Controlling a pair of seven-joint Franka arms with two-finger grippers.
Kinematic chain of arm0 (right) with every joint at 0, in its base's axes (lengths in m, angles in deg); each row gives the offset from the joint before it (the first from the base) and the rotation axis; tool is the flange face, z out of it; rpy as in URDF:
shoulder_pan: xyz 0 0 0.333 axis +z
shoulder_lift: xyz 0 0 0 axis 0.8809 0.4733 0
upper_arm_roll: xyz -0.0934 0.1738 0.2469 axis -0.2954 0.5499 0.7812
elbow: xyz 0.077 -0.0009 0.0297 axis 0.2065 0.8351 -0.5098
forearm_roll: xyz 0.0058 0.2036 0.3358 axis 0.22 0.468 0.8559
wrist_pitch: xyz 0 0 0 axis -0.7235 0.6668 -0.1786
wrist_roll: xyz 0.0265 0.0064 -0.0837 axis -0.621 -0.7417 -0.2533
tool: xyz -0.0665 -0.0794 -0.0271 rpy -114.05 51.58 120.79
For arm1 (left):
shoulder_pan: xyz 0 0 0.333 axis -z
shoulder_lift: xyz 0 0 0 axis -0.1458 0.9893 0
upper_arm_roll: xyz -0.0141 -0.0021 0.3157 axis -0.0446 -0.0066 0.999
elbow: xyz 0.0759 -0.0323 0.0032 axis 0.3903 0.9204 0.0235
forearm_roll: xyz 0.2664 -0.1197 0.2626 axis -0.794 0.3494 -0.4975
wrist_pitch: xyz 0 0 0 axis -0.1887 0.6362 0.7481
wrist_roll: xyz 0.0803 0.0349 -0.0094 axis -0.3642 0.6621 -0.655
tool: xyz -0.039 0.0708 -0.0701 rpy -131 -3.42 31.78
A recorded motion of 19 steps. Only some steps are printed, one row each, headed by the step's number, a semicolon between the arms.
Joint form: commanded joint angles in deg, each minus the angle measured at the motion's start. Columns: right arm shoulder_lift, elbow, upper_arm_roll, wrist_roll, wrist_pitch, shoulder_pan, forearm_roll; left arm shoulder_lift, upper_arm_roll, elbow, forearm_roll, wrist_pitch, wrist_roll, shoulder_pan.
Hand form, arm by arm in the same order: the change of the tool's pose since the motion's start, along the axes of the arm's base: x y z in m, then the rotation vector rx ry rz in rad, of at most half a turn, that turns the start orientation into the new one. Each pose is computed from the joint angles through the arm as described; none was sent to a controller.
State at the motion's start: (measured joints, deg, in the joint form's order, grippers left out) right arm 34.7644 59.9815 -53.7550 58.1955 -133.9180 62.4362 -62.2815; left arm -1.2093 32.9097 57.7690 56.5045 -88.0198 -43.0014 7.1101
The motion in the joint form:
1: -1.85 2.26 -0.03 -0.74 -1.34 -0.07 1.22; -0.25 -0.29 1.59 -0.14 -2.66 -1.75 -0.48
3: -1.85 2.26 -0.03 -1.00 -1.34 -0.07 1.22; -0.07 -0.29 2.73 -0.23 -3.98 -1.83 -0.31
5: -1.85 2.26 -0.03 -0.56 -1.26 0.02 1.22; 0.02 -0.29 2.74 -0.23 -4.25 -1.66 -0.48
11: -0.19 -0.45 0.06 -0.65 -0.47 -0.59 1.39; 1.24 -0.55 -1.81 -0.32 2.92 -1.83 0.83
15: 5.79 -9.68 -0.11 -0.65 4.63 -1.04 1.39; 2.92 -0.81 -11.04 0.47 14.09 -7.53 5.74
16: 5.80 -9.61 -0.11 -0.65 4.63 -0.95 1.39; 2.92 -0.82 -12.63 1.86 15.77 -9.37 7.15
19: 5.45 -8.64 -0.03 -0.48 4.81 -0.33 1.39; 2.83 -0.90 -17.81 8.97 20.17 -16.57 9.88
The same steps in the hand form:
1: -0.0080 0.0014 0.0005 0.0207 -0.0153 0.0129; -0.0015 0.0016 -0.0064 0.0006 -0.0237 0.0315
3: -0.0080 0.0014 0.0005 0.0205 -0.0151 0.0175; -0.0030 -0.0001 -0.0153 0.0016 -0.0237 0.0286
5: -0.0082 0.0022 0.0004 0.0208 -0.0139 0.0113; -0.0025 0.0015 -0.0157 0.0019 -0.0266 0.0285
11: -0.0002 -0.0022 0.0061 0.0241 -0.0185 0.0039; 0.0042 -0.0125 -0.0014 0.0037 0.0404 0.0067
15: 0.0228 -0.0084 0.0164 0.0255 0.0137 -0.0086; 0.0147 -0.0624 0.0419 -0.0050 0.1014 0.0254
16: 0.0229 -0.0075 0.0158 0.0255 0.0151 -0.0070; 0.0143 -0.0780 0.0526 -0.0274 0.1047 0.0390
19: 0.0208 -0.0008 0.0111 0.0251 0.0291 0.0020; 0.0121 -0.1164 0.0908 -0.1500 0.1122 0.1342

